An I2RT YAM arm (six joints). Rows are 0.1 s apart.
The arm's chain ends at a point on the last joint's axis. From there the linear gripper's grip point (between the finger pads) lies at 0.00 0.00 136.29 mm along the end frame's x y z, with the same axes.
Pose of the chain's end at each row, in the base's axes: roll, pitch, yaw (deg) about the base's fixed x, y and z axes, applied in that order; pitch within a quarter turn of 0, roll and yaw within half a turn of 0; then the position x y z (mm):
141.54 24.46 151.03 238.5 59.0 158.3
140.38 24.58 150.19 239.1 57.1 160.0
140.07 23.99 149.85 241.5 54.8 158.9
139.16 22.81 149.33 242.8 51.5 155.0
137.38 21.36 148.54 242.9 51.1 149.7
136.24 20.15 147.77 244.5 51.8 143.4
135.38 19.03 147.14 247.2 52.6 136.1
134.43 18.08 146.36 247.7 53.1 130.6
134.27 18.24 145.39 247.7 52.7 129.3
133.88 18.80 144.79 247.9 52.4 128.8
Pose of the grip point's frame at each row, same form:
141.54 24.46 151.03 318.2 111.8 61.2
140.38 24.58 150.19 320.2 110.8 64.5
140.07 23.99 149.85 322.2 109.1 63.4
139.16 22.81 149.33 322.6 107.8 60.0
137.38 21.36 148.54 322.2 110.8 56.3
136.24 20.15 147.77 323.5 113.5 51.0
135.38 19.03 147.14 325.7 115.9 44.4
134.43 18.08 146.36 326.3 117.7 39.9
134.27 18.24 145.39 327.6 116.1 38.9
133.88 18.80 144.79 329.4 115.1 39.4

